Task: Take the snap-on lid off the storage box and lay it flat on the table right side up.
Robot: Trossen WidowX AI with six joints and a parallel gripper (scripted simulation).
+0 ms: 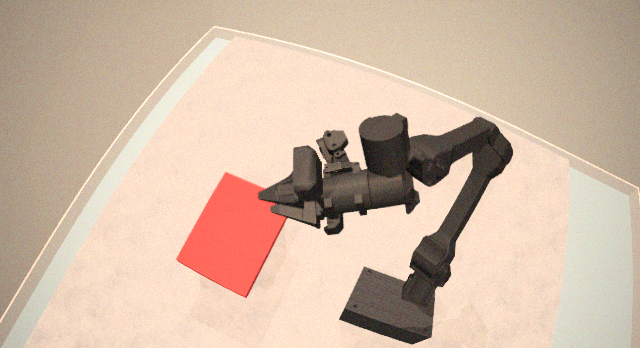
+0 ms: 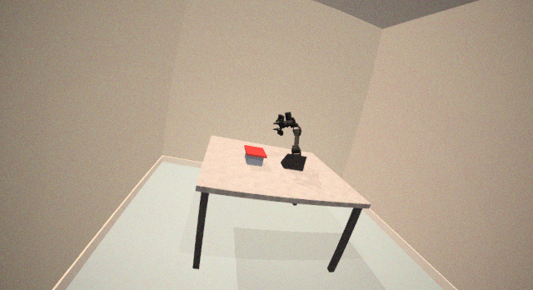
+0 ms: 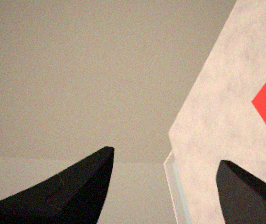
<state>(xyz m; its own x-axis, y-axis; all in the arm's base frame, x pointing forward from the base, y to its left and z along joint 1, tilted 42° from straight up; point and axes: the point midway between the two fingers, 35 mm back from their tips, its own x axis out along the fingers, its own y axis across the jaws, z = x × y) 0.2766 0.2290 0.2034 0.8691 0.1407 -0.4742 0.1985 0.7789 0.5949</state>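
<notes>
Now: the red lid 110 mm ahead of my gripper tip, 10 mm to the right of it and 250 mm below it. Round my gripper tip: storage box: 110 mm ahead, 10 mm to the right, 300 mm below.
</notes>
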